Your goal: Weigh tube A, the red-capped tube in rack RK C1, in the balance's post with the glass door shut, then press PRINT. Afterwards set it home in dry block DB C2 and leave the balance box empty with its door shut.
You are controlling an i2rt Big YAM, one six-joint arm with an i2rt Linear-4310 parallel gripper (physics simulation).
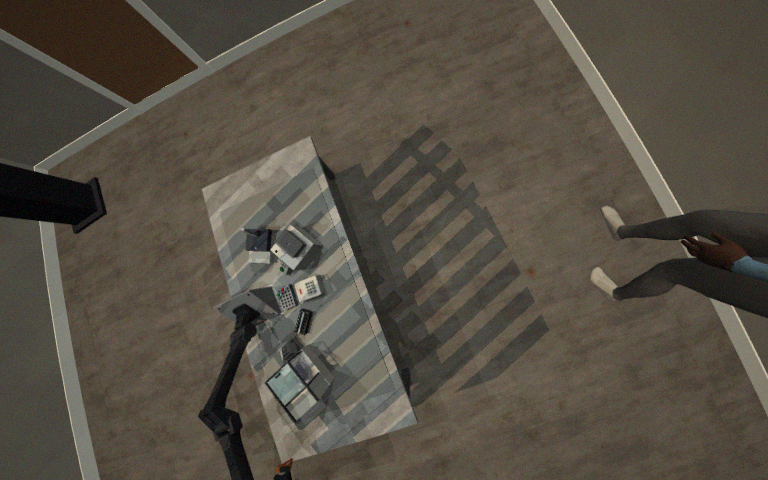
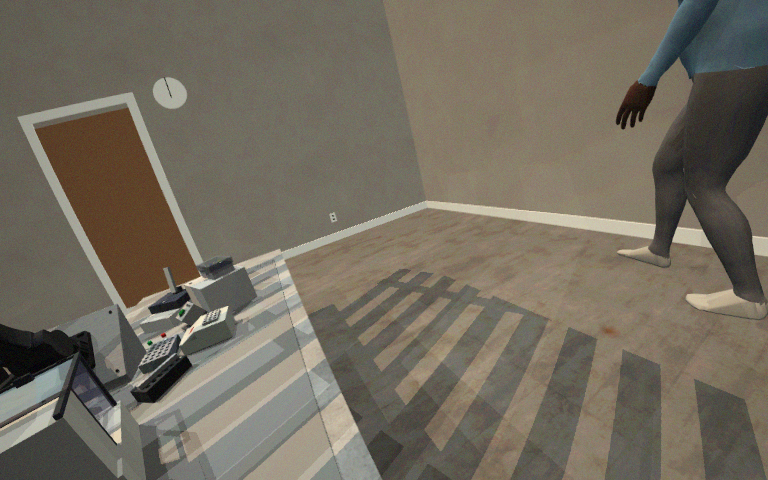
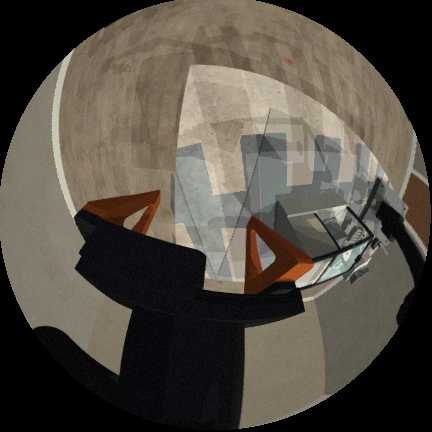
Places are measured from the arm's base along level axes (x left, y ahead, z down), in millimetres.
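Where they show: gripper, fingertip midpoint: (image 1: 293, 469) (image 3: 205, 207); arm's base, link origin: (image 1: 246, 311) (image 3: 385, 213).
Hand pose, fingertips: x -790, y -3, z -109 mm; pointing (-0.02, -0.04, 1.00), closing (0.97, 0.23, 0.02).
Each offset is from my fingertips to the top centre of the thing. "spot": to the spot under its first point.
My gripper (image 3: 205, 207) (image 1: 284, 465) is open and empty beyond the near end of the table, apart from everything on it. The glass-walled balance box {dx +370, dy +133, dz -7 mm} (image 1: 297, 387) (image 3: 320, 230) stands near that end; whether its door is shut is unclear. A grey gridded rack {dx +767, dy +205, dz +185 mm} (image 1: 286, 298) (image 2: 160, 352) stands mid-table with a small red cap {dx +813, dy +220, dz +161 mm} (image 2: 163, 335) and a green one {dx +798, dy +180, dz +161 mm} (image 2: 150, 342); its labels are unreadable. A white block with a hole grid and red display {spot: dx +745, dy +380, dz +145 mm} (image 1: 309, 288) (image 2: 209, 330) stands beside it. Which of these is the dry block is not certain, and the PRINT key cannot be made out.
A long black rack {dx +596, dy +239, dz +168 mm} (image 1: 303, 321) (image 2: 162, 379) lies between the gridded rack and balance. A grey panel (image 1: 229, 307) (image 2: 93, 339) stands at the table edge by the arm's base. A boxy device {dx +966, dy +375, dz +26 mm} (image 1: 291, 247) (image 2: 220, 288) and a dark one {dx +1114, dy +192, dz +114 mm} (image 1: 258, 240) stand farther off. A person (image 2: 724, 135) stands beyond the table.
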